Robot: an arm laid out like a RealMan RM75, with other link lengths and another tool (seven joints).
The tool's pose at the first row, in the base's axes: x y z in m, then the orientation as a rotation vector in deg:
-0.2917, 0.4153, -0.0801, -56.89, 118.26, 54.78
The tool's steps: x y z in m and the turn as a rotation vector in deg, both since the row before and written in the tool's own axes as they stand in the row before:
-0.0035, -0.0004, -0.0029, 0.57, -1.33, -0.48
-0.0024, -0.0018, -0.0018, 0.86, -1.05, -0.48
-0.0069, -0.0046, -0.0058, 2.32, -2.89, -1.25
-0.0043, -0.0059, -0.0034, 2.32, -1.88, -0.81
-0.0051, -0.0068, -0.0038, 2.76, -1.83, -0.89
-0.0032, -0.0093, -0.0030, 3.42, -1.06, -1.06
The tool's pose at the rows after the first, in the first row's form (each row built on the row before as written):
-0.2903, 0.4140, -0.0760, -56.16, 117.00, 54.31
-0.2881, 0.4125, -0.0737, -55.46, 116.06, 53.43
-0.2826, 0.4079, -0.0666, -53.50, 113.48, 51.12
-0.2769, 0.4035, -0.0629, -51.77, 112.00, 48.77
-0.2706, 0.3984, -0.0584, -49.90, 110.60, 45.93
-0.2631, 0.3917, -0.0561, -48.21, 109.87, 42.11

